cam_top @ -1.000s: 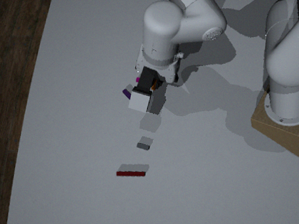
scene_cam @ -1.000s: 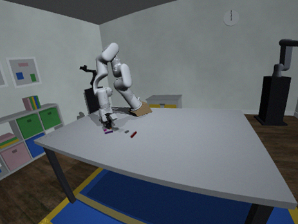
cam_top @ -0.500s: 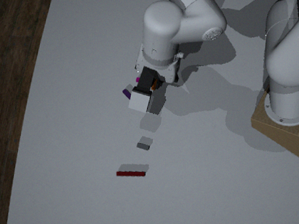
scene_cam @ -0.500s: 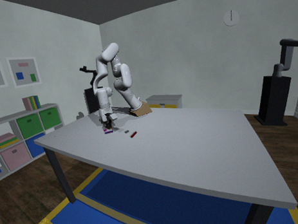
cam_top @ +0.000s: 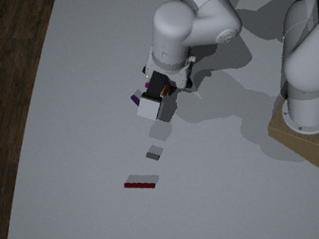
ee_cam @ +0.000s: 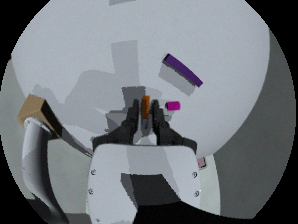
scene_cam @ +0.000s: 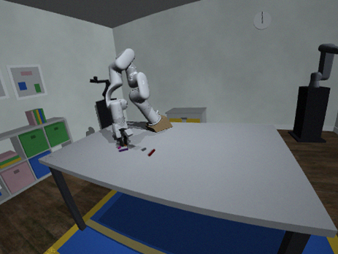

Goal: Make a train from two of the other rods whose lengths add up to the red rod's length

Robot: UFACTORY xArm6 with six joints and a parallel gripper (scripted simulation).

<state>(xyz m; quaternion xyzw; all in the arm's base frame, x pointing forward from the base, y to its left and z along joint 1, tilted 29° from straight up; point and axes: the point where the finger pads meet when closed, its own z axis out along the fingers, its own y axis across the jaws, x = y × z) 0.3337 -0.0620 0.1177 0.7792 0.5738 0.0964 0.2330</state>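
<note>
Now: the orange rod 2 cm below my hand. From my hand the other things lie so: red rod 7 cm ahead, 25 cm to the left, 2 cm below; magenta rod 4 cm ahead, 1 cm to the right, 2 cm below; purple rod 7 cm ahead, 4 cm to the left, 2 cm below.
</note>
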